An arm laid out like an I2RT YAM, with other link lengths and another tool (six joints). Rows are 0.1 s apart.
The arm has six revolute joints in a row. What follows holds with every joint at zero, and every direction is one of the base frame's.
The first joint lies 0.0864 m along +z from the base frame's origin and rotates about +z.
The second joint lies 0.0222 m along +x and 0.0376 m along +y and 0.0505 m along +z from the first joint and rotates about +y.
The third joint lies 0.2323 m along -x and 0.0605 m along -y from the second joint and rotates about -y.
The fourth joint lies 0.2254 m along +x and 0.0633 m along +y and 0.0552 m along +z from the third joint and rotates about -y.
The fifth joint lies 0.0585 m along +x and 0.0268 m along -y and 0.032 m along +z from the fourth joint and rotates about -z.
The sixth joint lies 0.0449 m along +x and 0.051 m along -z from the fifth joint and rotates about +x.
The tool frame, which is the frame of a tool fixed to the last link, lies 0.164 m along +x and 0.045 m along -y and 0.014 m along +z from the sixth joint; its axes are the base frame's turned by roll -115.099, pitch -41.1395 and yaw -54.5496 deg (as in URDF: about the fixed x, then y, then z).
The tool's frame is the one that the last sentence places.
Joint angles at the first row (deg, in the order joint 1, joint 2, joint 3, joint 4, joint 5, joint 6):
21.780, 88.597, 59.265, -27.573, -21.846, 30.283
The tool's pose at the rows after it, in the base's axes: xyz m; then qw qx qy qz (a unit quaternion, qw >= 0):
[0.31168 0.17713 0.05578 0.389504 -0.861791 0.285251 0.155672]
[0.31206 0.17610 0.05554 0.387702 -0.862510 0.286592 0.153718]
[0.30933 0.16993 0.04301 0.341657 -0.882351 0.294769 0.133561]
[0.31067 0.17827 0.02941 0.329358 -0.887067 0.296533 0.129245]
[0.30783 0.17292 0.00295 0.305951 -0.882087 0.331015 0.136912]
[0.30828 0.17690 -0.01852 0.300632 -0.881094 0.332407 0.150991]
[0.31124 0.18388 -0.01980 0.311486 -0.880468 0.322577 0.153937]
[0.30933 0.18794 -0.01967 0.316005 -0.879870 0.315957 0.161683]
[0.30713 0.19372 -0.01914 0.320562 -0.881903 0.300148 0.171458]
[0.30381 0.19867 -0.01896 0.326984 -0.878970 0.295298 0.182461]
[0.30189 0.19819 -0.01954 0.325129 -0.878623 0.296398 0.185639]
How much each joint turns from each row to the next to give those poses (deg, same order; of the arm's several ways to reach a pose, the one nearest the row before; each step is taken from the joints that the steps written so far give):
0.022, 0.940, -0.218, -1.136, 0.000, -0.066
0.043, 0.001, 0.001, -0.022, 0.371, 0.021
3.432, 1.660, -0.002, -0.327, 6.951, 0.263
2.557, 3.081, -0.001, 2.753, 2.491, 1.595
0.787, 4.897, 0.001, 1.728, 2.405, 3.126
-0.021, 4.416, 0.001, 2.928, -0.918, -0.043
0.000, 0.611, -0.001, 1.596, -1.290, -0.394
0.000, 0.000, 0.002, -0.001, -1.223, -0.371
0.001, -0.001, -0.001, -0.022, -1.727, -1.376
-0.002, 0.000, -0.001, -0.087, -1.596, -0.002
0.001, 0.001, 0.000, -0.415, -0.131, 0.023

